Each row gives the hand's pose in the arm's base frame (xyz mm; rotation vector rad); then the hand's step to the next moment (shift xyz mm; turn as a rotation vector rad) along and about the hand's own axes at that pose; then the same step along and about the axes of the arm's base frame.
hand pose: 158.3 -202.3 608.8 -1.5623 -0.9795 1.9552
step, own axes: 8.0 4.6 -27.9 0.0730 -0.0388 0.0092
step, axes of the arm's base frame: 25.2 9.7 -11.6 -0.0309 0.0755 -0.0165
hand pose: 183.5 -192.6 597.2 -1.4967 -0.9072 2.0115
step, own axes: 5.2 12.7 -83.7 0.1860 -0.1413 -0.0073
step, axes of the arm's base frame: 78.7 14.2 -28.3 -0.0499 0.2277 -0.0164
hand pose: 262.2 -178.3 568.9 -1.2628 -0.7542 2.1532
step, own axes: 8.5 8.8 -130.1 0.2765 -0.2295 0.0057
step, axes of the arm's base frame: 110.9 25.3 -64.2 -0.0858 0.3490 -0.0042
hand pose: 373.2 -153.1 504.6 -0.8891 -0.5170 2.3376
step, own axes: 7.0 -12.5 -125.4 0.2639 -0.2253 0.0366
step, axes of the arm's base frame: 87.7 32.3 -84.8 -0.1012 0.3332 0.0212
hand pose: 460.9 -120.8 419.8 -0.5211 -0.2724 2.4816
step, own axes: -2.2 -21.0 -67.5 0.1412 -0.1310 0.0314
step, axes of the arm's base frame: 40.8 20.9 -53.9 -0.0539 0.1859 0.0252
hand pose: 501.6 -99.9 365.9 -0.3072 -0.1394 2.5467
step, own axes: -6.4 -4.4 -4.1 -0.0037 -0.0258 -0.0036
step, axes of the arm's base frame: 8.5 0.3 -2.0 0.0175 0.0196 0.0014
